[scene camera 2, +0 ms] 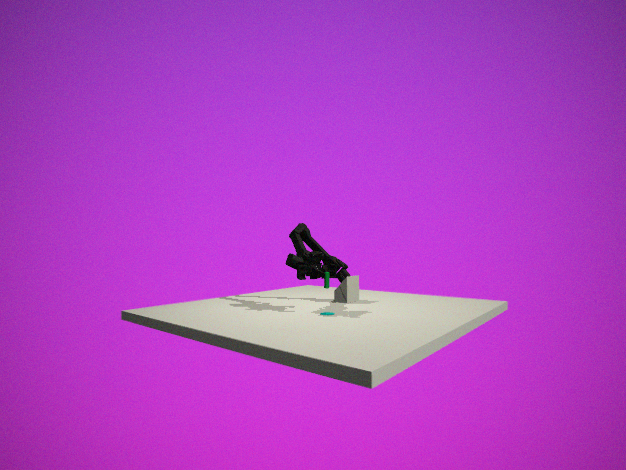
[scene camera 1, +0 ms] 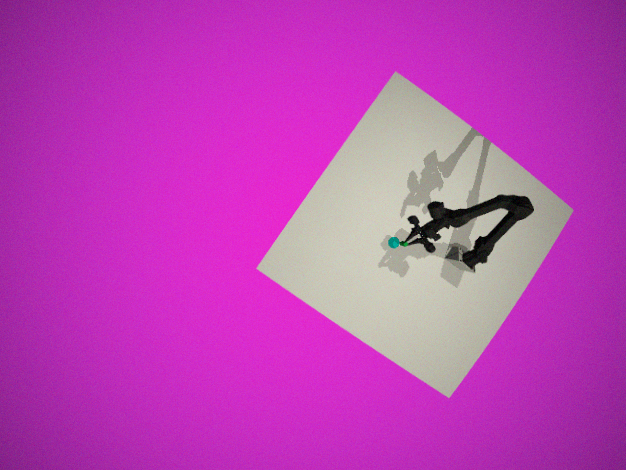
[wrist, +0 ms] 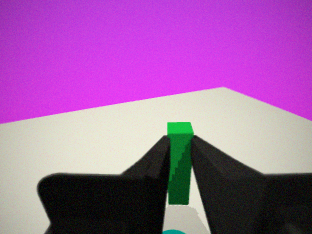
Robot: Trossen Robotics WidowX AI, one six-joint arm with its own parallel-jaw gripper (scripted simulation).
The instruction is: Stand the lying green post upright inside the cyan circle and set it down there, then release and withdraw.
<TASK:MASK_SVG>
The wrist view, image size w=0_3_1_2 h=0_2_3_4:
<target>my gripper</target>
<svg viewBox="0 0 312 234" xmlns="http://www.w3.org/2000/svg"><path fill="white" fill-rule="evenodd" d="M191 138L190 155L194 177L211 234L312 234L312 173L263 174L234 159L224 151L220 151L199 136L194 135ZM170 138L164 135L135 164L120 174L54 173L41 178L36 191L50 222L50 226L44 234L163 234L170 176Z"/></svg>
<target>green post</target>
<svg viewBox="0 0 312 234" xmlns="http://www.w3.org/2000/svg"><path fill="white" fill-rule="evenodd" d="M168 122L167 136L170 138L168 204L189 205L192 175L191 138L194 137L194 131L191 122Z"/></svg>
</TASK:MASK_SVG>
